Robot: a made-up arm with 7 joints.
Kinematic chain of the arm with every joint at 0, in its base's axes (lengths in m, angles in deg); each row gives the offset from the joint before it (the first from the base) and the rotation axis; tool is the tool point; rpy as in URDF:
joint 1: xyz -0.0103 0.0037 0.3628 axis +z
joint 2: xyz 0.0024 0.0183 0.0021 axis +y
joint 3: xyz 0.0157 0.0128 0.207 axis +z
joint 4: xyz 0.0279 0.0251 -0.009 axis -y
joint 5: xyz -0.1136 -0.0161 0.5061 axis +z
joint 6: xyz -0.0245 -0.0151 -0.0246 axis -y
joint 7: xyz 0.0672 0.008 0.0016 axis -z
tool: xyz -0.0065 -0.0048 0.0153 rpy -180 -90 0
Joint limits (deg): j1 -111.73..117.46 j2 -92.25..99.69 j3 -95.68..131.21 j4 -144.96..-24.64 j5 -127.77..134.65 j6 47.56..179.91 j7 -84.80..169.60
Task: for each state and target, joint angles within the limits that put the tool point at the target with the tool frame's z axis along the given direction. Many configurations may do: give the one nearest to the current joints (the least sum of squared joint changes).
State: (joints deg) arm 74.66 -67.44 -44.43 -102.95 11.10 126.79 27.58
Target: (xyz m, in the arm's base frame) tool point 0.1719 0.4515 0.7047 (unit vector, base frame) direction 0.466 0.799 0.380
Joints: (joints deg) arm 95.38 -27.05 -25.74 -118.20 1.57 118.16 6.13
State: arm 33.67 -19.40 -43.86 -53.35 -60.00 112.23 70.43
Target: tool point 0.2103 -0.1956 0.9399 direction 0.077 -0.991 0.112
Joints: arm 43.98 -56.96 -38.79 -96.92 -34.68 111.09 76.92
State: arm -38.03 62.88 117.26 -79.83 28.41 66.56 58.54
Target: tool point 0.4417 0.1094 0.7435 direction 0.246 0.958 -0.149
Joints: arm -73.18 76.65 131.21 -110.88 25.90 56.84 33.67
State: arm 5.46 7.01 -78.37 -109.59 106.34 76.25 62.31
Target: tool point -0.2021 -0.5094 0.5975 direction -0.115 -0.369 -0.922
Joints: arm -20.31 7.39 -92.72 -97.80 95.10 80.85 59.61
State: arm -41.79 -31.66 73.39 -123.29 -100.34 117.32 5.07
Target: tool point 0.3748 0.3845 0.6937 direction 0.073 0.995 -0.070
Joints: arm -35.77 -23.34 58.70 -95.56 -94.08 152.54 14.39
